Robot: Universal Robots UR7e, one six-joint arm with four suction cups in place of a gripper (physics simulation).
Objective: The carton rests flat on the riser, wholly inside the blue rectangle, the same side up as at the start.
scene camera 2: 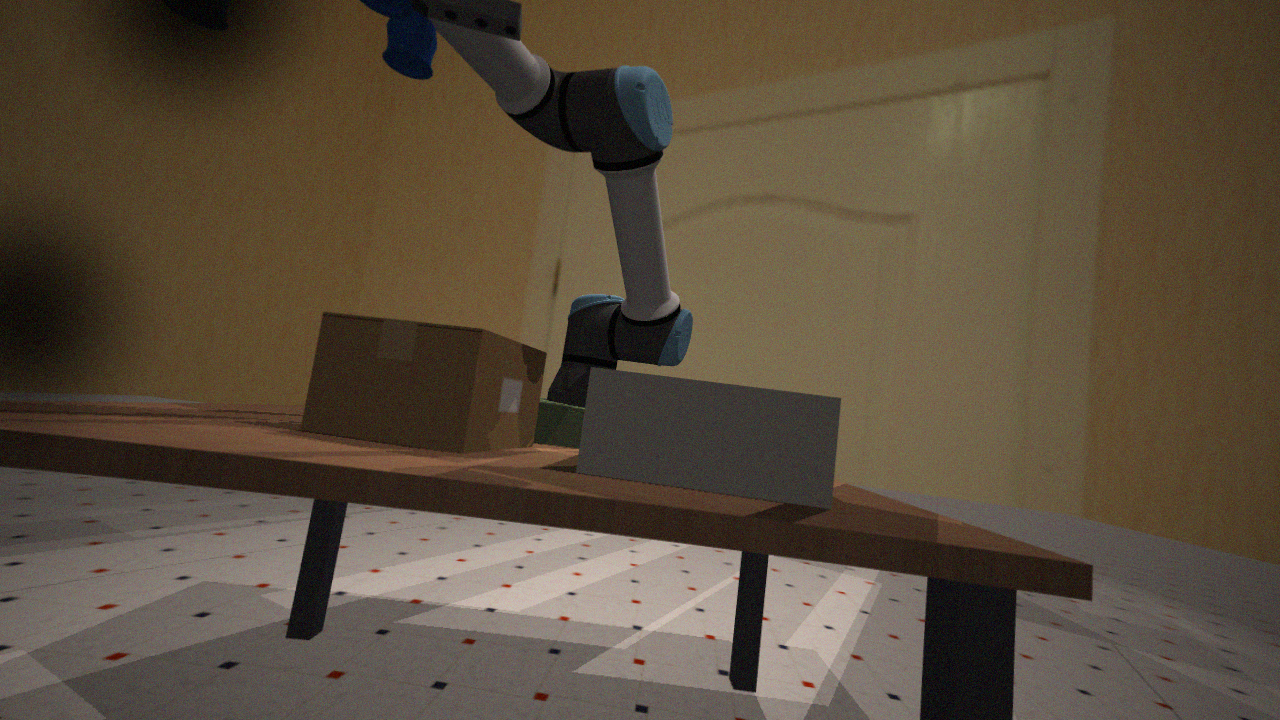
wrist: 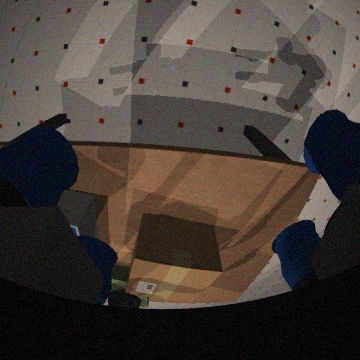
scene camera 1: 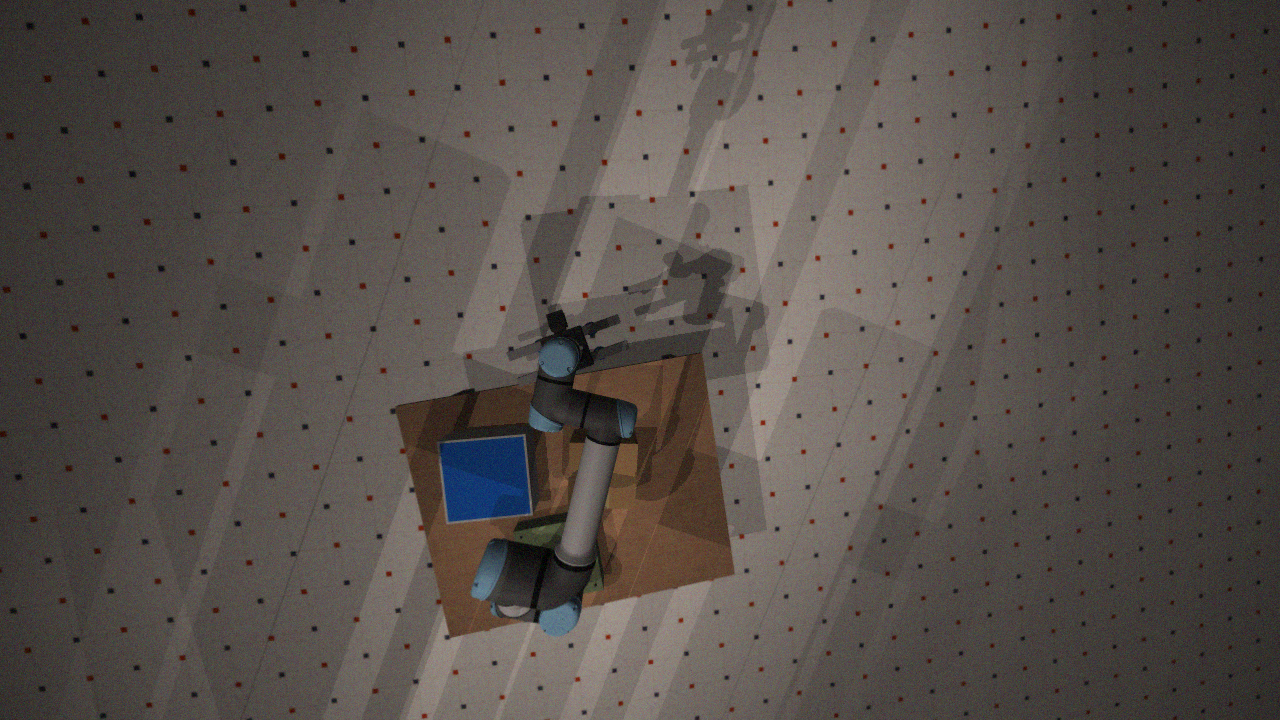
My suction head (scene camera 2: 412,42) carries nothing. A brown cardboard carton (scene camera 2: 459,389) sits on the table. A grey riser (scene camera 2: 768,444) sits on the table.
